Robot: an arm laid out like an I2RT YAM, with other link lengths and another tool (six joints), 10 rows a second.
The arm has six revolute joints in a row. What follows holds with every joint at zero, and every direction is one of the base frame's.
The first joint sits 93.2 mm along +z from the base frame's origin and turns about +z.
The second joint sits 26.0 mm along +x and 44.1 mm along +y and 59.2 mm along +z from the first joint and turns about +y.
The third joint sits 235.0 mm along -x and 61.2 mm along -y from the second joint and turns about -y.
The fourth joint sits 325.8 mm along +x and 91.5 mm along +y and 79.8 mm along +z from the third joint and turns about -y.
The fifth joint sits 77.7 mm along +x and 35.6 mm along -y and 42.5 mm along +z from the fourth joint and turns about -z.
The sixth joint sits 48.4 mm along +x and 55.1 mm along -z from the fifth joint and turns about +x.
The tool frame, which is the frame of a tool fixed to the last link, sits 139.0 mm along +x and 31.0 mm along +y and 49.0 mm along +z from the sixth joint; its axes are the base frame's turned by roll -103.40, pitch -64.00 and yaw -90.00 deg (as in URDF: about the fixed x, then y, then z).
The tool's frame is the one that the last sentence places.
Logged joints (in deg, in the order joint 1, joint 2, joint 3, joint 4, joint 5, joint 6), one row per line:
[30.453 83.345 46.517 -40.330 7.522 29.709]
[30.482 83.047 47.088 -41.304 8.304 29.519]
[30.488 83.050 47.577 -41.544 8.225 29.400]
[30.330 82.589 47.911 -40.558 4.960 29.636]
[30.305 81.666 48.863 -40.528 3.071 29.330]
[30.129 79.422 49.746 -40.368 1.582 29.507]
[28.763 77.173 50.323 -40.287 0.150 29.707]
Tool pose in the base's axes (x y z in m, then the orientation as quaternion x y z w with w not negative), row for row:
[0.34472 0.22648 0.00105 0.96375 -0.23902 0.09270 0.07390]
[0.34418 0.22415 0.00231 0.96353 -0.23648 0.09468 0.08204]
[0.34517 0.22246 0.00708 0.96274 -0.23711 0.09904 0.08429]
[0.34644 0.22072 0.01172 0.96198 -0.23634 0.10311 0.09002]
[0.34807 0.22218 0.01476 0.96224 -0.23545 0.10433 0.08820]
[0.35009 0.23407 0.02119 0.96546 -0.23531 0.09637 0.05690]
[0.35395 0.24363 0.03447 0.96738 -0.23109 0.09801 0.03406]
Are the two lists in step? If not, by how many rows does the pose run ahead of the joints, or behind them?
The pose runs 2 rows behind the joints: the pose in row i belongs to the joints in row i - 2.
